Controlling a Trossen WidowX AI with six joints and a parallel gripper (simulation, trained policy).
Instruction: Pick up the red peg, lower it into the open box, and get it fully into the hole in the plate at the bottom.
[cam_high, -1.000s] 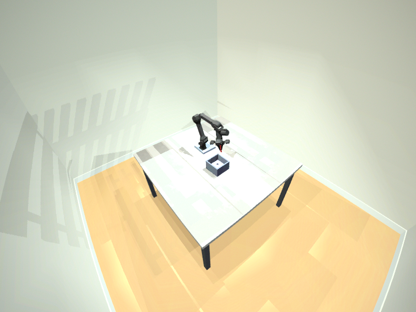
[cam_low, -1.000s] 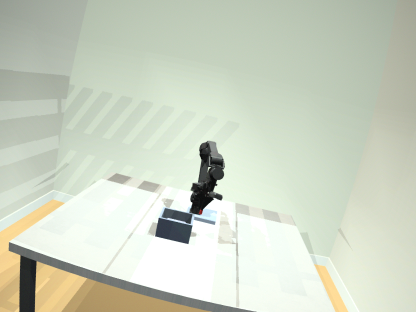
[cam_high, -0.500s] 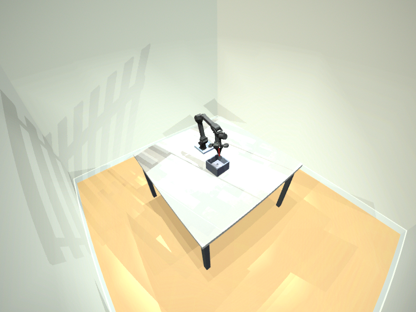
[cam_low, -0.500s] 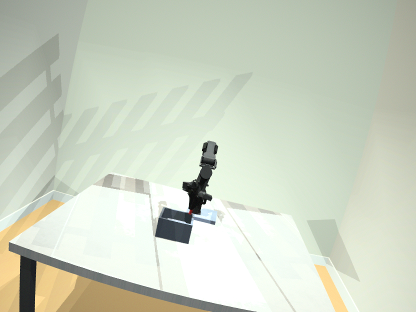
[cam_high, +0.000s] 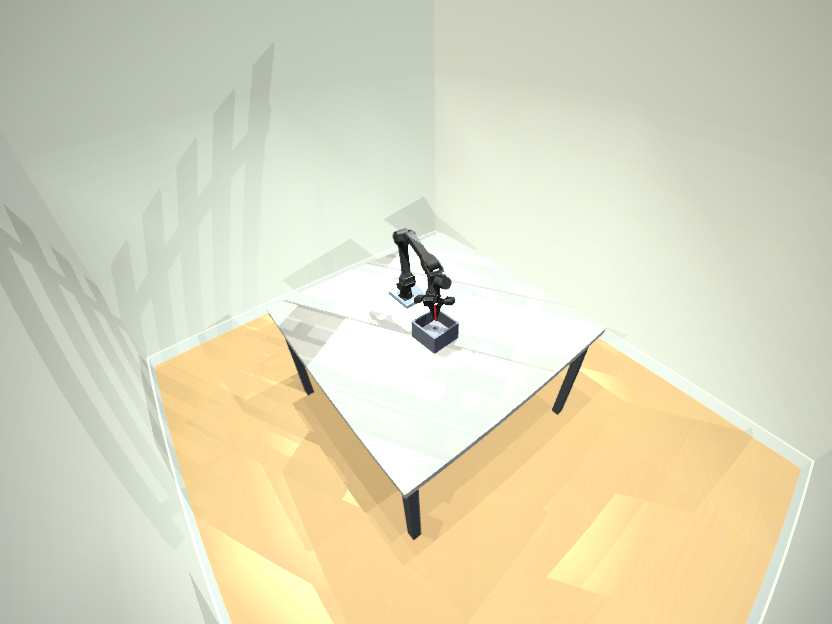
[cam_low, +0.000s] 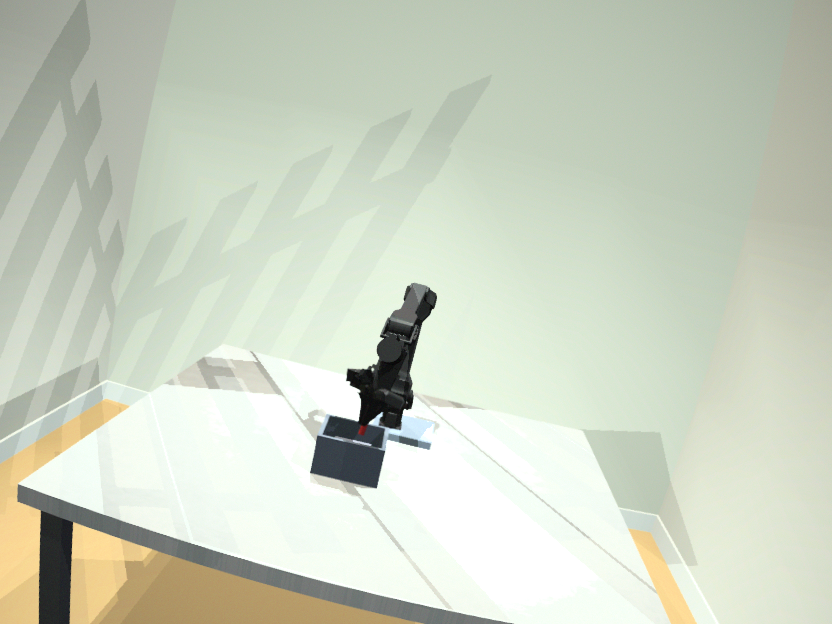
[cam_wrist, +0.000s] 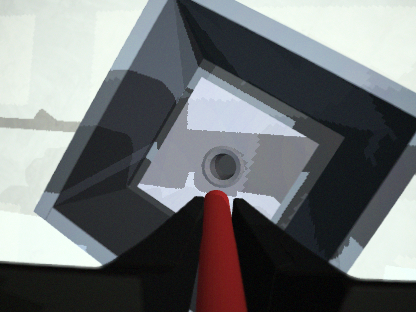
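My gripper tip is now 1 cm short of the grey box, 1 cm to the left of it and 9 cm above it. From my gripper tip the other things lie so: red peg (1 cm behind, 1 cm to the left, 2 cm above).
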